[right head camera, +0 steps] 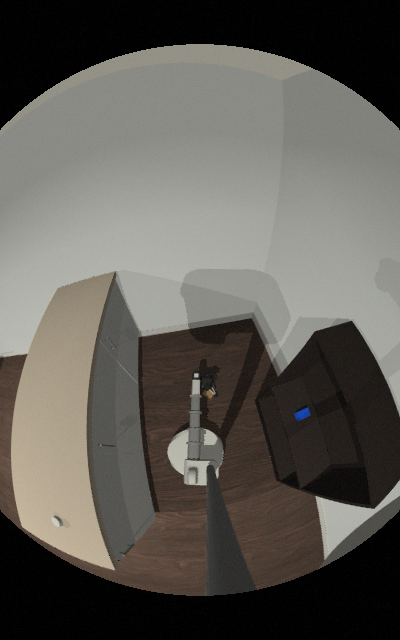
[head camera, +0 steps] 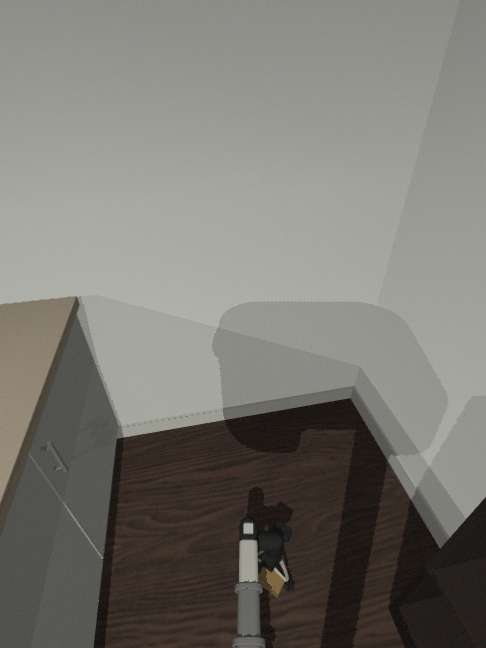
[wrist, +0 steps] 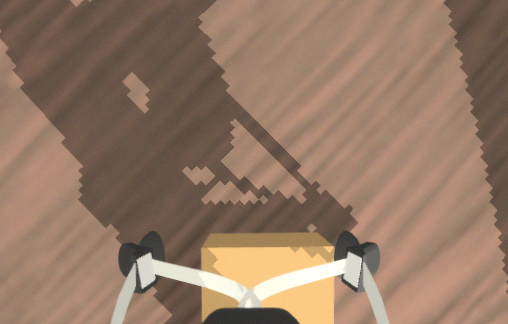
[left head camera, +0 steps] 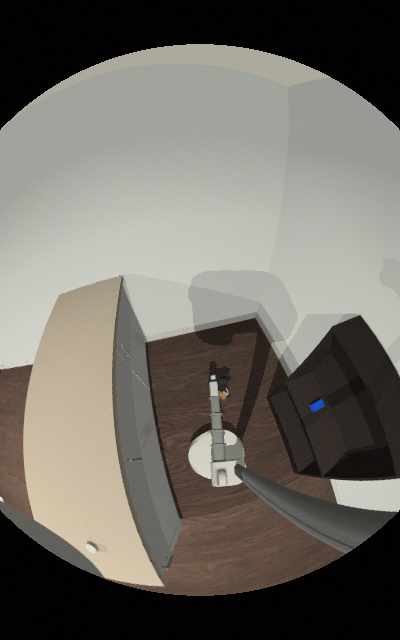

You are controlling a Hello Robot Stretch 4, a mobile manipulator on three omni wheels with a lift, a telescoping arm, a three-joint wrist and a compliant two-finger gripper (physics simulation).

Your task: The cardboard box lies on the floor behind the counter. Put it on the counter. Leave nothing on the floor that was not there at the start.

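Frame: origin at the robot's base, x ahead, y left, z up, level; centimetres.
Seen in the pictures: gripper, between the fingertips: [right head camera: 207,391] [head camera: 270,574] [wrist: 249,250] [left head camera: 220,392].
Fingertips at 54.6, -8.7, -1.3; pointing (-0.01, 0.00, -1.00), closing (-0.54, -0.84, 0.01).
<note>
Pixels of each thing's top centre, then the offset from my fingertips to it, as dx, dy, dz. "*": a spot on its surface instead. Level surfaces: height alone.
- cardboard box, centre of its top: [wrist: 268,291] [head camera: 271,577] [right head camera: 207,392] [left head camera: 221,393] -2.2, +0.0, +3.6
- counter, height of its surface: dz +89.6
- furniture, a spot on its surface: [right head camera: 360,395] * -39.8, -55.0, +104.6
- blue block, centre of its top: [right head camera: 303,413] [left head camera: 318,404] -34.5, -61.2, +48.3
The cardboard box [head camera: 272,582] [left head camera: 223,395] [right head camera: 209,394] [wrist: 270,257] is a small orange-tan block on the dark wood floor. My gripper [wrist: 249,250] is open above it, pointing down. In the wrist view the box lies between the two fingertips sideways, with a gap on each side, and its near part is hidden by the finger straps and the black gripper body. In the head camera view the arm hides part of the gripper. The counter [head camera: 26,361] [left head camera: 75,400] [right head camera: 55,400] has a tan top and a grey drawer front, and stands to the left.
A dark brown piece of furniture [head camera: 460,586] [left head camera: 385,395] [right head camera: 360,395] stands on the right, with a blue block [left head camera: 317,405] [right head camera: 302,414] on it. A small white round object [left head camera: 92,547] [right head camera: 57,521] stands on the counter's near end. Walls meet in a corner beyond the arm.
</note>
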